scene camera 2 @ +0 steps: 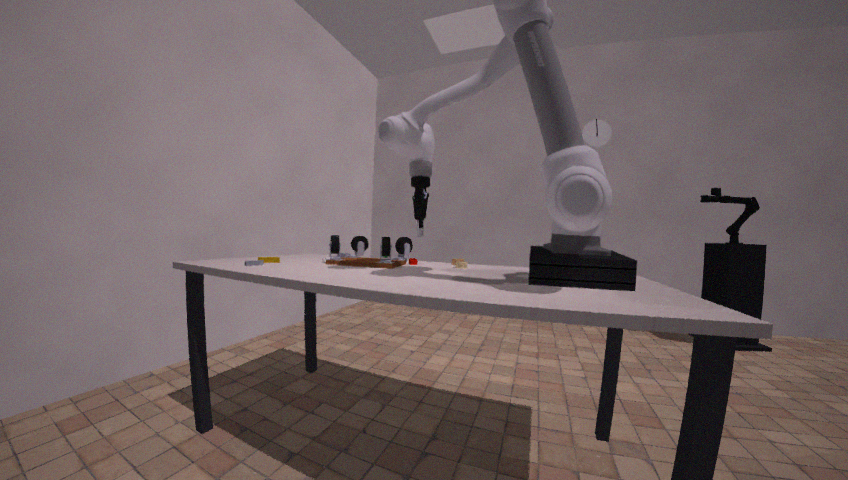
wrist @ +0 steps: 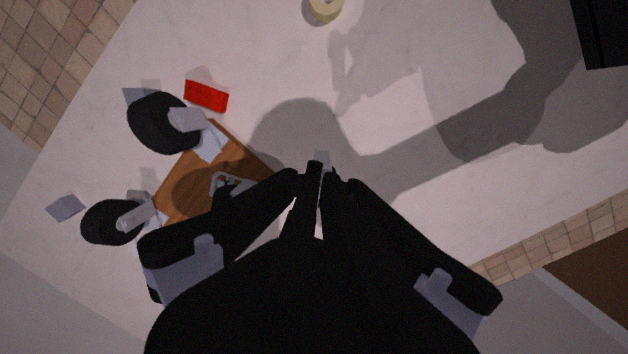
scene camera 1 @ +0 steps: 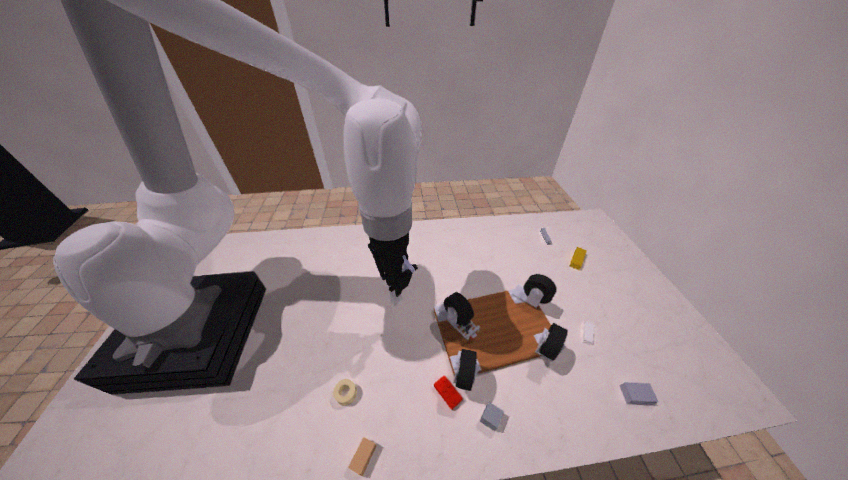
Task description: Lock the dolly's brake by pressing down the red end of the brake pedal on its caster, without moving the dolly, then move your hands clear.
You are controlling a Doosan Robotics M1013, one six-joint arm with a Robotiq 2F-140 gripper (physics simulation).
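Frame: origin at the arm's base, x ahead, y up, z right, level; centimetres.
Seen in the pictures: gripper, fingertip midpoint: (scene camera 2: 419, 236) (wrist: 319, 161) (scene camera 1: 396, 300); arm's base, origin of the base link: (scene camera 2: 574, 251) (scene camera 1: 173, 320).
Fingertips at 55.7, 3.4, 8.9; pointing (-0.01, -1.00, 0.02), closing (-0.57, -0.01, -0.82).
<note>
Offsets run from my fingertips to a thing's top centre, as dx, dy, dz.
The dolly (scene camera 1: 505, 333) (scene camera 2: 363, 262) (wrist: 187, 172) lies upside down on the table, its brown board flat and its black wheels pointing up. The brake pedal @(+17.4, -7.6, +7.4) (scene camera 1: 468, 329) (wrist: 223, 182) is a small metal frame beside the caster at the board's back left corner in scene camera 1. A little red and green shows inside it in the wrist view, partly hidden by a finger. My gripper (scene camera 1: 395, 296) (scene camera 2: 420, 232) (wrist: 319, 161) is shut and empty. It hangs above the table to the left of the dolly in scene camera 1, apart from the dolly and the pedal.
A red brick @(+8.0, -10.7, +19.5) (scene camera 1: 447, 392) (scene camera 2: 412, 261) (wrist: 206, 96) lies near the dolly's front caster. A grey block @(+15.8, -9.5, +26.7) (scene camera 1: 492, 416), a cream ring @(-15.3, -10.6, +14.1) (scene camera 1: 337, 394), a tan block @(-12.2, -10.3, +27.1) (scene camera 1: 362, 456), a lavender block @(+51.6, -10.6, +31.2) (scene camera 1: 639, 393), a white piece @(+50.4, -11.9, +14.7) (scene camera 1: 588, 332) and a yellow brick @(+65.3, -11.0, -10.2) (scene camera 1: 577, 258) lie around.
</note>
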